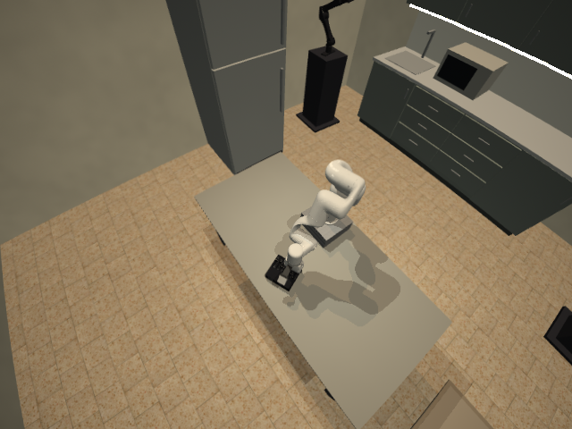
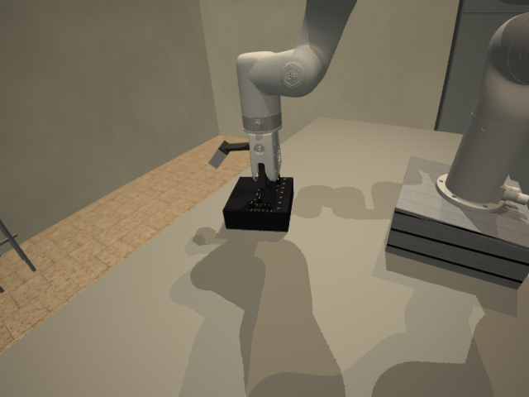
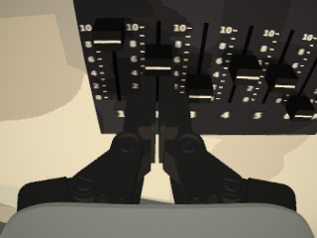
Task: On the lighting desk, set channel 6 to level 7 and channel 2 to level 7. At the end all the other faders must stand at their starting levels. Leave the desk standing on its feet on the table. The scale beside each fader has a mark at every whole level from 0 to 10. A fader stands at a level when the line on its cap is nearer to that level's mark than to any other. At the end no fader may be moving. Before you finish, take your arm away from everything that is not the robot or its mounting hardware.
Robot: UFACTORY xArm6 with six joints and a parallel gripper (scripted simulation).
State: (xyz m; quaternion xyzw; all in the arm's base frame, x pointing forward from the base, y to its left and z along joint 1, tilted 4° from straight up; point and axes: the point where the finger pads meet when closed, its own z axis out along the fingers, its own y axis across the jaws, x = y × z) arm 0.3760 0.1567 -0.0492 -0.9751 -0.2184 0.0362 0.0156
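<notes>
The channel 2 fader cap is 2 cm ahead of my hand, 1 cm to the left of it and 1 cm below it. From my hand the other things lie so: channel 6 fader cap: 8 cm to the right, 3 cm ahead, 1 cm below; channel 1 fader cap: 3 cm to the left, 2 cm ahead, 1 cm below.
</notes>
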